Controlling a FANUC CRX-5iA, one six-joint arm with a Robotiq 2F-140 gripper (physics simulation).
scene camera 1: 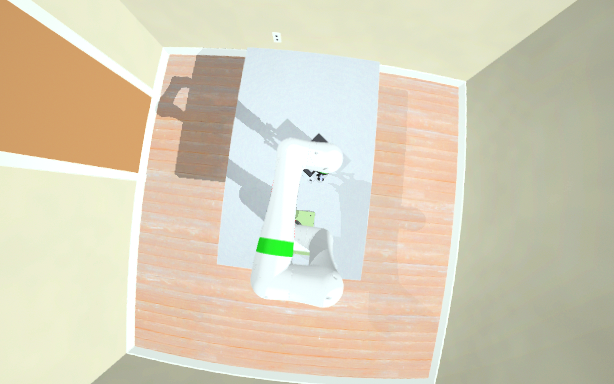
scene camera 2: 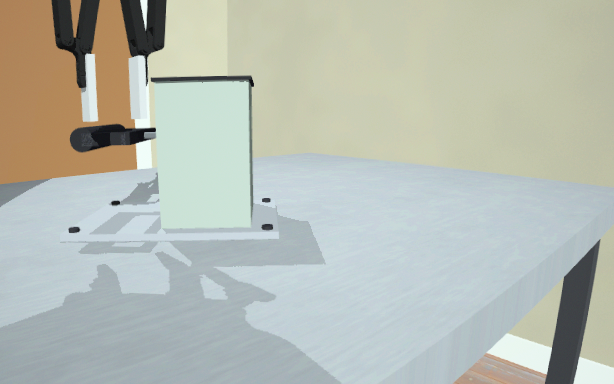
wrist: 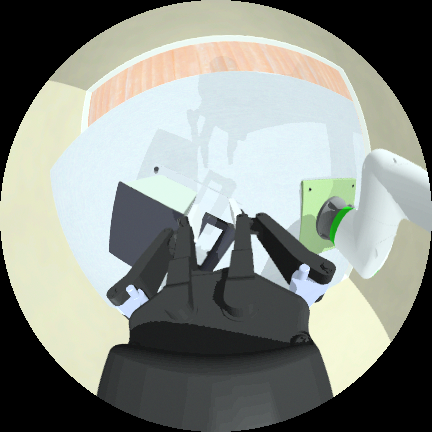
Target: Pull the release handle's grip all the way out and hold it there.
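The release handle's dark, frame-shaped grip (scene camera 2: 92, 139) (wrist: 222, 245) sticks out sideways from a pale green box with a dark top (scene camera 2: 205, 155) (wrist: 140, 225). A short light rod shows between the grip and the box in scene camera 2. My gripper (scene camera 2: 114, 119) (wrist: 214, 209) is open part way, pointing down, with nothing between its fingers. In scene camera 2 its white fingertips end a little above the grip, with a small gap. In the wrist view the fingers partly cover the grip and the box's edge. In scene camera 1 the arm hides most of the box.
The box stands on a pale base plate (scene camera 2: 272, 235) with dark bolts at its corners, on the light grey table (scene camera 1: 310, 90) (scene camera 2: 425, 235). The arm's green mounting plate (scene camera 1: 306, 218) (wrist: 312, 200) is on the same table. The white arm (scene camera 1: 282, 200) (wrist: 380, 200) reaches over the table.
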